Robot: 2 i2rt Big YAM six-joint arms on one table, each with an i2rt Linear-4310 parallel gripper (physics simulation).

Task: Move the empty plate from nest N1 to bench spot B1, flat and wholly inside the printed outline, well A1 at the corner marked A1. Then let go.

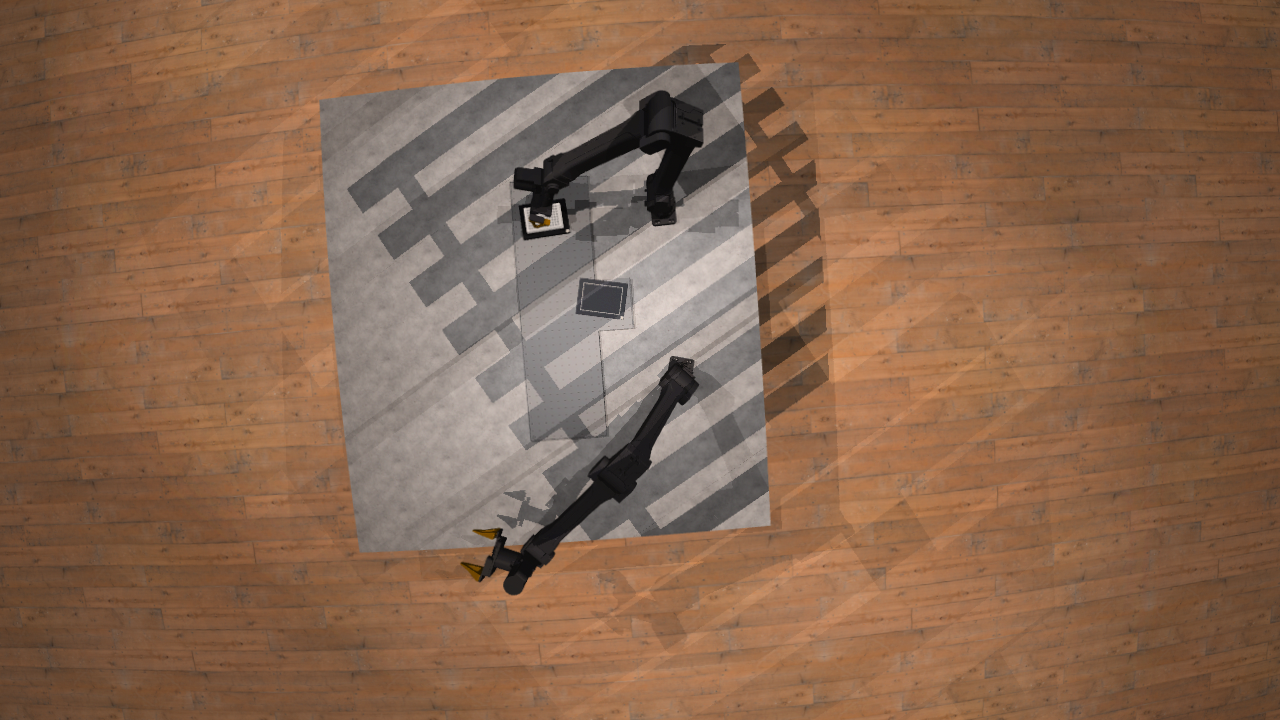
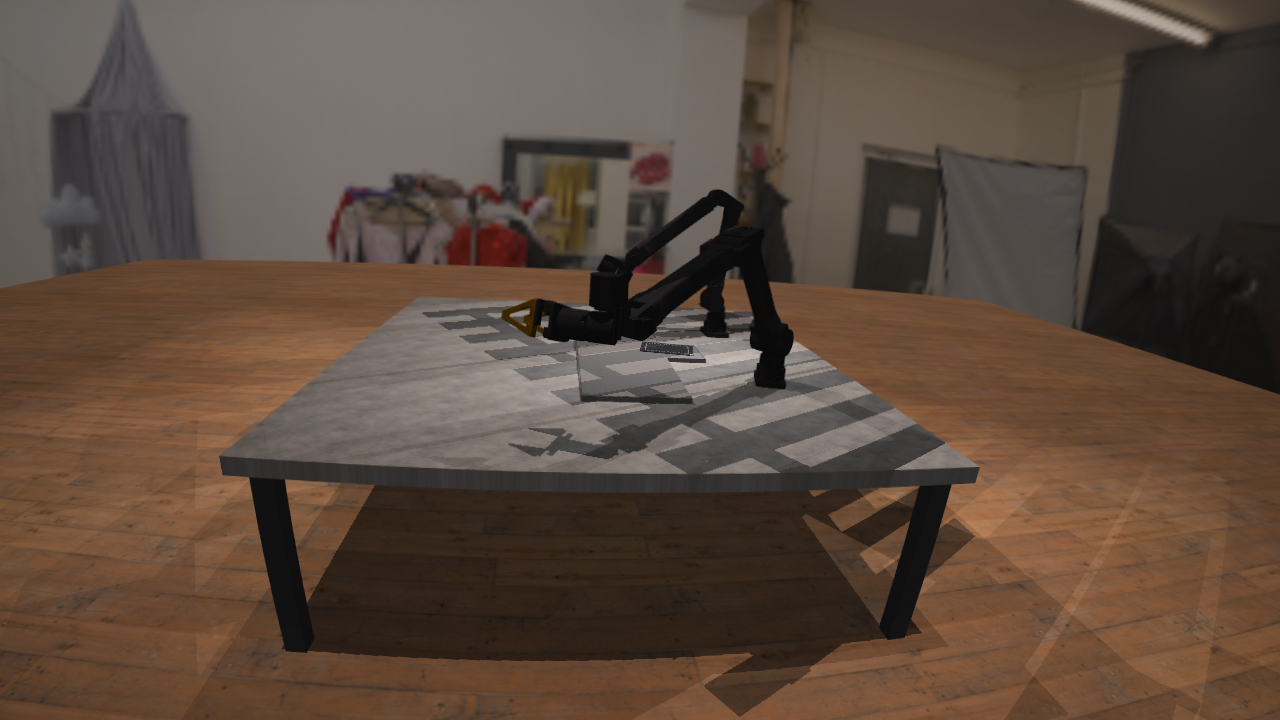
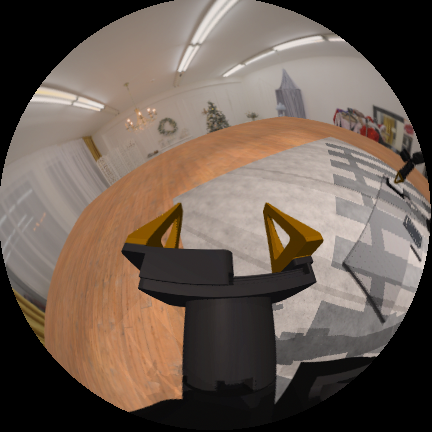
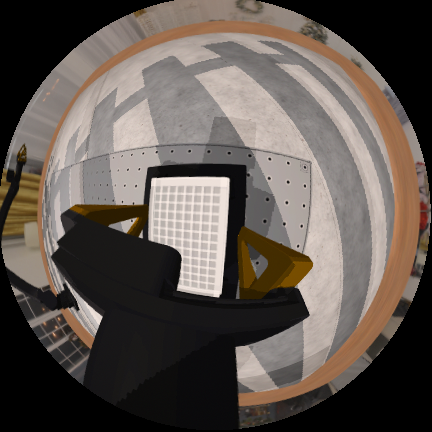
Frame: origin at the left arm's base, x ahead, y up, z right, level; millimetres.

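Seen in the pictures: left gripper, fingertip midpoint: [image 1: 467, 546] [image 2: 513, 316] [image 3: 223, 206]; right gripper, fingertip midpoint: [image 1: 537, 215] [image 3: 393, 182] [image 4: 192, 221]; left arm's base at its link origin: [image 1: 679, 374] [image 2: 769, 381] [image 4: 71, 296]; right arm's base at its link origin: [image 1: 662, 208] [image 2: 714, 334].
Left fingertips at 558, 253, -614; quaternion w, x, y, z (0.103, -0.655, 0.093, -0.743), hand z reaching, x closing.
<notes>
Offsets run from my left fingertips to a thing's top centre, as dx, dy, dz. "*": to the spot under its first point. Level surfaces: height alone.
The white plate {+11, -214, +1062} [image 1: 547, 220] [image 4: 189, 225], with its grid of wells, lies flat in the black nest {+11, -222, +1062} [image 1: 525, 235] [image 4: 238, 181] at the far end of the grey perforated bench mat {dy -240} [image 1: 559, 393] [image 2: 626, 380] [image 4: 273, 177]. My right gripper [image 1: 539, 217] [image 4: 192, 221] is open, just above the plate, with one finger on each long side and not touching it. A dark rectangle with a pale outline {* -240, -238, +830} [image 1: 602, 297] [image 2: 666, 347] [image 3: 412, 231] lies mid-mat. My left gripper [image 1: 475, 550] [image 2: 519, 316] [image 3: 223, 206] is open and empty, out past the table's edge.
The grey table {dy -253} [image 1: 402, 357] [image 2: 402, 403] stands on a wooden floor [image 1: 985, 357]. Both arm bases stand on the table along one side of the mat. Striped shadows cross the table top.
</notes>
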